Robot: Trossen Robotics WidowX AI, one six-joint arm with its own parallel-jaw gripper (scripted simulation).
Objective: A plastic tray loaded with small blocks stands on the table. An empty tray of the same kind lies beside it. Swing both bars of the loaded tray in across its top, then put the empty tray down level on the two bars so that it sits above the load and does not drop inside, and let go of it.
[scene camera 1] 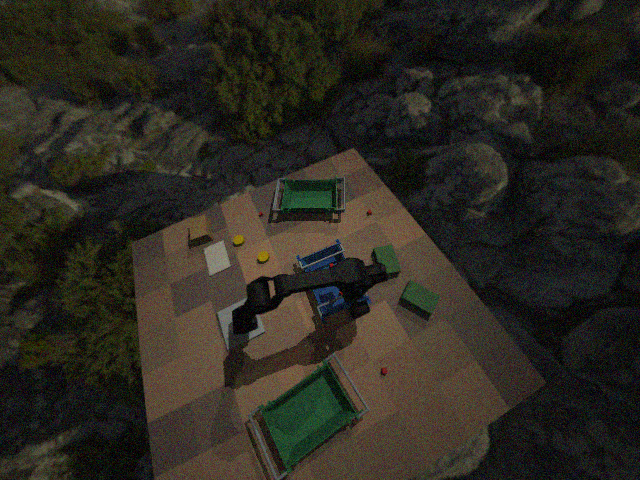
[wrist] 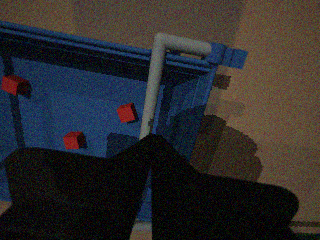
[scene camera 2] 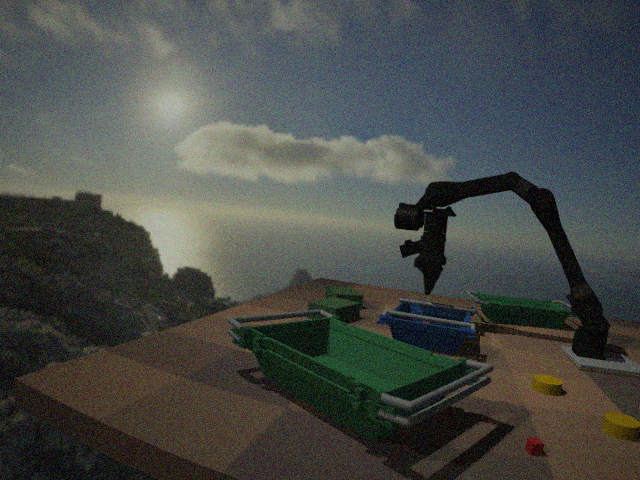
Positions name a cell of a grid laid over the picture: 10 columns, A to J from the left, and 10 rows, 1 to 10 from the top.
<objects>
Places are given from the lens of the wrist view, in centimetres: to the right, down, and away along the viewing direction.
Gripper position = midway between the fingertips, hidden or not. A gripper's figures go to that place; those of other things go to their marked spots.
gripper (wrist: E6): 0, 1, 11
wire bar (wrist: F2): 0, -5, 11
</objects>
